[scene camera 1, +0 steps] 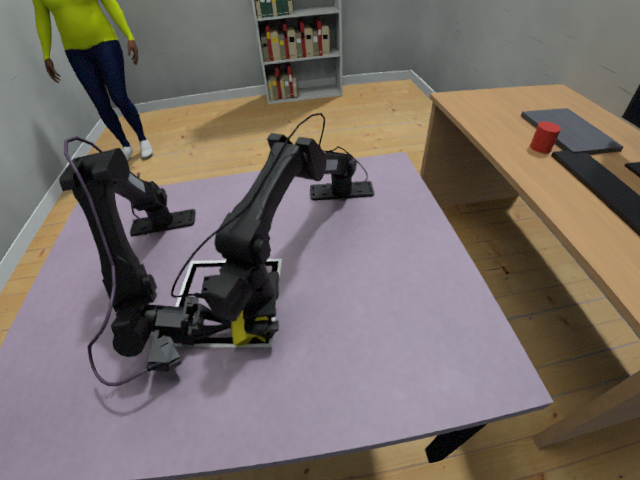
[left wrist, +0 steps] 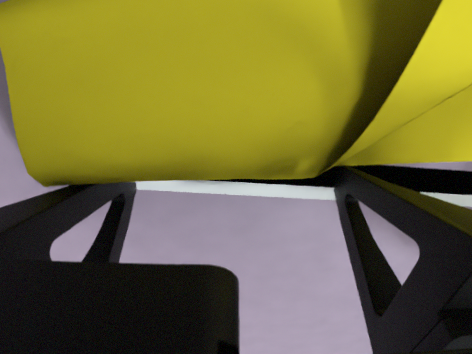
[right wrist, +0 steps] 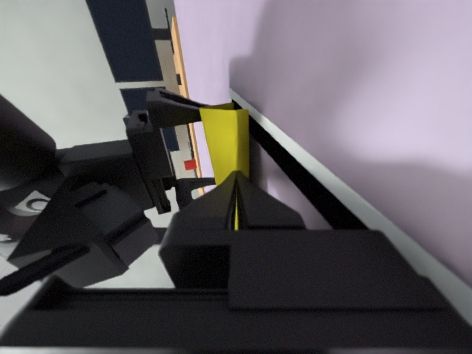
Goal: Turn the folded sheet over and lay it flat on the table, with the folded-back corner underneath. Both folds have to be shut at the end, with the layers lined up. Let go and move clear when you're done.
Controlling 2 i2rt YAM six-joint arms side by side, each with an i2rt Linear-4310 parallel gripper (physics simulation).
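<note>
The yellow folded sheet (scene camera 1: 239, 330) (left wrist: 175, 100) (right wrist: 227, 135) stands bent up off the table near the frame's front edge. In the left wrist view its near part curves, and a brighter part with a diagonal layer edge shows at the right; the folded-back corner cannot be made out for sure. My right gripper (scene camera 1: 230, 326) (right wrist: 236, 177) is shut on the sheet, with a thin yellow sliver between its fingers. My left gripper (scene camera 1: 261, 325) (left wrist: 235, 176) (right wrist: 231, 150) is open, its fingertips low beside the sheet's lower edge. My left arm hides part of the sheet in scene camera 1.
A black and white square outline (scene camera 1: 227, 345) (left wrist: 235, 189) (right wrist: 320, 169) lies on the mauve table (scene camera 1: 387, 335) under both grippers. My two forearms are close together over it. A wooden desk (scene camera 1: 496, 134) with a red cup (scene camera 1: 545, 136) stands at the right.
</note>
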